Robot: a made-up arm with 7 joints. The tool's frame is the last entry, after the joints. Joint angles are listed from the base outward. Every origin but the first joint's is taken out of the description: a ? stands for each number. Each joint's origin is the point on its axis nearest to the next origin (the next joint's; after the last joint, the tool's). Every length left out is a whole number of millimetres.
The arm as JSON. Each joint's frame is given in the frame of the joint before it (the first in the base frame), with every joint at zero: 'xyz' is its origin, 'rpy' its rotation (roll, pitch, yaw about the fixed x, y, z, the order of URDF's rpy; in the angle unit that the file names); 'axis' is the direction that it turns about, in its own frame. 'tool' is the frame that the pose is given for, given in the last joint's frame.
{
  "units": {
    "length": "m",
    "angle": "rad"
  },
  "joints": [
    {
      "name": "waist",
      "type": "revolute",
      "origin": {
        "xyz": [
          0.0,
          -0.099,
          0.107
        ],
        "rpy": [
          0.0,
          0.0,
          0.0
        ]
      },
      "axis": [
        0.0,
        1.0,
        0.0
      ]
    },
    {
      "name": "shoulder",
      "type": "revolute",
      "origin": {
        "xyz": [
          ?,
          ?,
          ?
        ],
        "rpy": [
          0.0,
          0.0,
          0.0
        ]
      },
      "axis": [
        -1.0,
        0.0,
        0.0
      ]
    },
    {
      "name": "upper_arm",
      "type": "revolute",
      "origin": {
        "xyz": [
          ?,
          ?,
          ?
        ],
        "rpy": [
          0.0,
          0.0,
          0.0
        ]
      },
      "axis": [
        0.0,
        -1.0,
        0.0
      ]
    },
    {
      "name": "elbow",
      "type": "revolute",
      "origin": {
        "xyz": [
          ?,
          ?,
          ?
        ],
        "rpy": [
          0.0,
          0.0,
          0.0
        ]
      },
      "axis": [
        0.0,
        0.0,
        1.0
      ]
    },
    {
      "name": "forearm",
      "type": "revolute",
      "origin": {
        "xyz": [
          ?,
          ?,
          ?
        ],
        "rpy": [
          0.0,
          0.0,
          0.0
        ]
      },
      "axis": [
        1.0,
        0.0,
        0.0
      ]
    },
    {
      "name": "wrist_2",
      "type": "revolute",
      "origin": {
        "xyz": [
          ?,
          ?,
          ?
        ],
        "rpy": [
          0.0,
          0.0,
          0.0
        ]
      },
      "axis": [
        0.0,
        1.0,
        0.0
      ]
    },
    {
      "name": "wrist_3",
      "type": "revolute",
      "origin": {
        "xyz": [
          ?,
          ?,
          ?
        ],
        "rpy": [
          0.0,
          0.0,
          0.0
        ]
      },
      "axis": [
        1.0,
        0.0,
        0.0
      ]
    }
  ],
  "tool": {
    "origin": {
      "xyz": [
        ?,
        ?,
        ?
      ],
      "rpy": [
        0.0,
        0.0,
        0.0
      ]
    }
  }
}
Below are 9 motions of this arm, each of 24 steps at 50 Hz.
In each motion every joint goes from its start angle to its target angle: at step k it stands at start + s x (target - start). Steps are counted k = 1, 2, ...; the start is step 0. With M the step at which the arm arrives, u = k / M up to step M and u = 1 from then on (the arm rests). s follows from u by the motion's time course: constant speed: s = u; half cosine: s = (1 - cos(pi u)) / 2; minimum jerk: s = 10 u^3 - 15 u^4 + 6 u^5.
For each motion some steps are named. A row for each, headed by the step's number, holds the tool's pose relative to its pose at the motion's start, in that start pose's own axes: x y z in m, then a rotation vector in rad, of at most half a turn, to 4 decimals.
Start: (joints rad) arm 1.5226 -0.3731 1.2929 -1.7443 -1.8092 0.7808 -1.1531
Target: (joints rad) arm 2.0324 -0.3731 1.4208 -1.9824 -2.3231 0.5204 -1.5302
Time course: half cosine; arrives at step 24
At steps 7, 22, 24:
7: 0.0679 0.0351 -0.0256 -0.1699 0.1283 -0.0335
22: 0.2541 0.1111 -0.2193 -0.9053 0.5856 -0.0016
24: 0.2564 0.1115 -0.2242 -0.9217 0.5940 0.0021

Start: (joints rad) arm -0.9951 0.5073 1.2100 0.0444 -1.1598 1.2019 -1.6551
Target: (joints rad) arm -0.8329 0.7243 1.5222 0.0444 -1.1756 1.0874 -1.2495
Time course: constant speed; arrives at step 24
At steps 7, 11, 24:
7: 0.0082 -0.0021 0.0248 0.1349 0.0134 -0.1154
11: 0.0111 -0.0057 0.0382 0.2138 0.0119 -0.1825
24: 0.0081 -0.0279 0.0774 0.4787 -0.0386 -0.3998

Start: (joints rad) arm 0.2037 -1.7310 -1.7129 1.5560 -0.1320 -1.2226 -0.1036
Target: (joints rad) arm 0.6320 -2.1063 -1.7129 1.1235 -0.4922 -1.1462 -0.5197
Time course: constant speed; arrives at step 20
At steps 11, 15, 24:
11: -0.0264 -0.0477 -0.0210 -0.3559 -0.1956 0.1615
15: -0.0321 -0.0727 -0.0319 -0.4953 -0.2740 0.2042
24: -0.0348 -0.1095 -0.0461 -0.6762 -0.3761 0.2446

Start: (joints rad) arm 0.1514 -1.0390 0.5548 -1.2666 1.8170 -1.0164 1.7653
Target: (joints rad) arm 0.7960 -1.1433 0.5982 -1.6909 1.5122 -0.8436 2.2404
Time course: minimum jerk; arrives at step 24
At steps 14, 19, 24:
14: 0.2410 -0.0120 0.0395 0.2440 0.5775 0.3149
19: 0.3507 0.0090 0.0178 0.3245 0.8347 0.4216
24: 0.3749 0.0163 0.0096 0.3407 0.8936 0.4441

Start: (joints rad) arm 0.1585 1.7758 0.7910 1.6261 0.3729 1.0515 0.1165
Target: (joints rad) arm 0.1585 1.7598 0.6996 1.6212 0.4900 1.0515 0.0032
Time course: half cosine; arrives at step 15
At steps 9, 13, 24:
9: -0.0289 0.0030 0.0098 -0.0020 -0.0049 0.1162
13: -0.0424 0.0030 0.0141 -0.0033 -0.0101 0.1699
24: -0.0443 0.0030 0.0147 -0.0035 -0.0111 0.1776

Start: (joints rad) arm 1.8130 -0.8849 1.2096 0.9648 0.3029 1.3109 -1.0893
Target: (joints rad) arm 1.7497 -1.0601 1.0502 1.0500 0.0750 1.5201 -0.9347
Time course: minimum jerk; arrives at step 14
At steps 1, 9, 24:
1: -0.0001 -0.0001 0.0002 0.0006 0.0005 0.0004
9: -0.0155 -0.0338 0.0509 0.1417 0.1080 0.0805
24: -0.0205 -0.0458 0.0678 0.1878 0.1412 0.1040

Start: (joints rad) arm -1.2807 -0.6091 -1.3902 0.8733 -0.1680 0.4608 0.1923
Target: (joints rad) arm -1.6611 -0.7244 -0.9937 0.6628 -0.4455 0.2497 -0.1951
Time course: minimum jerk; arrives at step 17
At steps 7, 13, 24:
7: 0.0588 -0.0246 -0.0764 -0.4002 -0.1971 -0.1407
13: 0.1682 -0.1283 -0.1295 -1.0648 -0.5242 -0.3957
24: 0.1839 -0.1475 -0.1268 -1.1642 -0.5750 -0.4381

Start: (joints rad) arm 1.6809 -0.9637 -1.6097 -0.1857 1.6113 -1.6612 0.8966
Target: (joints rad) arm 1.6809 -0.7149 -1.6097 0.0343 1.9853 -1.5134 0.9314
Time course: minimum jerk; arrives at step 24
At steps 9, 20, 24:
9: 0.0128 0.0125 -0.0085 0.0025 -0.0623 -0.0910
20: 0.0507 0.0372 -0.0235 0.0314 -0.2236 -0.3162
24: 0.0529 0.0382 -0.0240 0.0338 -0.2321 -0.3277

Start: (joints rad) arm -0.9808 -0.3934 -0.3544 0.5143 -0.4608 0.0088 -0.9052
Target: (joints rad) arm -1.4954 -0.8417 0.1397 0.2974 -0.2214 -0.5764 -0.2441
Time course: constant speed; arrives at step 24
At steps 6, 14, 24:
6: 0.1085 -0.0482 0.0392 0.1863 -0.2081 -0.3404
14: 0.2100 -0.1630 0.1247 0.4327 -0.5885 -0.7315
24: 0.2323 -0.3441 0.2591 0.7051 -1.2060 -1.1003

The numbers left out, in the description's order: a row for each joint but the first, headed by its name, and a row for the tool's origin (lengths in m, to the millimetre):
shoulder: 0.293 0.0 -0.019
upper_arm: 0.0 0.003 0.057
elbow: -0.051 0.0 -0.139
forearm: 0.203 -0.001 0.0
wrist_2: 0.0 0.135 -0.026
wrist_3: -0.134 0.0 -0.111
tool: 0.0 0.114 0.048

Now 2 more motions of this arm.
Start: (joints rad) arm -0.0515 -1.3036 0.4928 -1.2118 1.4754 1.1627 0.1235
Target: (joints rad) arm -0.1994 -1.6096 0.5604 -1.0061 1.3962 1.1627 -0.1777
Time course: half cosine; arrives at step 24
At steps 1, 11, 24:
1: 0.0002 -0.0001 -0.0001 0.0000 0.0009 0.0000
11: 0.0149 -0.0054 -0.0132 -0.0063 0.0931 0.0084
24: 0.0291 -0.0109 -0.0349 -0.0219 0.2097 0.0461

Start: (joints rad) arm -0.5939 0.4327 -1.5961 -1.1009 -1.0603 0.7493 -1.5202
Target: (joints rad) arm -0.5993 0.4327 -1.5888 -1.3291 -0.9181 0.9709 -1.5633
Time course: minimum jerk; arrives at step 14
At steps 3, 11, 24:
3: -0.0050 -0.0040 0.0013 0.0103 -0.0001 0.0291
11: -0.0546 -0.0678 0.0095 0.1441 -0.0189 0.3831
24: -0.0574 -0.0739 0.0094 0.1554 -0.0218 0.4111

